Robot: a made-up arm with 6 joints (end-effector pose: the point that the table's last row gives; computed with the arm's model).
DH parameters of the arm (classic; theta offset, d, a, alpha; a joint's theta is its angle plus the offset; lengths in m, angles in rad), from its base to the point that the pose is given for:
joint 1: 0 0.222 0 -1.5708
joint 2: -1.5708 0 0.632 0
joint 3: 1.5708 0.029 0 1.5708
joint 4: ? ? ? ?
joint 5: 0 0 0 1.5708
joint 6: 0 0.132 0 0
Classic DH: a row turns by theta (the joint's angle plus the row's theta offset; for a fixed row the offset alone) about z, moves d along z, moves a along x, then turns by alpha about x.
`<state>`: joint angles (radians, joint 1 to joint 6).
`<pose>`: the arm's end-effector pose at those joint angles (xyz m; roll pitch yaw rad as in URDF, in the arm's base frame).
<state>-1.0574 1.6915 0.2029 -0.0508 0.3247 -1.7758</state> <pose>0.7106 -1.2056 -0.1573 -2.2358 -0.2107 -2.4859</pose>
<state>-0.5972 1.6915 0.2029 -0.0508 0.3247 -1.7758</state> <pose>1.1721 -0.7646 -0.1573 -2.2358 -0.2107 -2.0257</pose>
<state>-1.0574 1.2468 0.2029 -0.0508 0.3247 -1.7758</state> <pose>0.7239 -1.2292 0.4815 -1.7807 -0.2511 -2.5919</pose>
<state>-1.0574 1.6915 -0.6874 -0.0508 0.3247 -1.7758</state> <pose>0.6858 -1.1616 0.5550 -1.3210 -0.2417 -2.7059</pose>
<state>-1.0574 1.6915 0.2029 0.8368 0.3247 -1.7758</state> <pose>0.7418 -1.1930 -0.1442 -2.2430 0.6278 -2.7876</pose>
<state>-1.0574 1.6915 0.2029 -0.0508 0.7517 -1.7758</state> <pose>0.6876 -1.1698 -0.1937 -2.6640 -0.1442 -2.4300</pose>
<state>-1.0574 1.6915 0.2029 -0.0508 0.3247 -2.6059</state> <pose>0.7106 -1.2056 -0.1573 -2.5978 -0.7881 -1.7838</pose>
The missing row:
joint 4: 0 0.703 0 -1.5708
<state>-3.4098 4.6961 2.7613 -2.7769 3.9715 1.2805</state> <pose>0.0125 -0.0695 0.3649 2.9327 0.4116 1.7500</pose>
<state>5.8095 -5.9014 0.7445 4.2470 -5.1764 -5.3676</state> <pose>0.7666 -0.4789 1.1840 -0.5372 0.8688 -2.4251</pose>
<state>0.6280 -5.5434 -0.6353 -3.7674 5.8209 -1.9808</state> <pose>0.4557 0.3241 1.5005 0.4874 0.2661 1.2150</pose>
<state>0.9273 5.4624 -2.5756 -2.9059 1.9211 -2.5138</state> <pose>-0.1080 -0.1440 0.0467 0.7578 0.6854 1.6401</pose>
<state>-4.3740 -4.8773 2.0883 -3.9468 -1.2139 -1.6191</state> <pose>-0.0376 0.2882 -0.3477 -1.6795 -0.2996 -2.0243</pose>
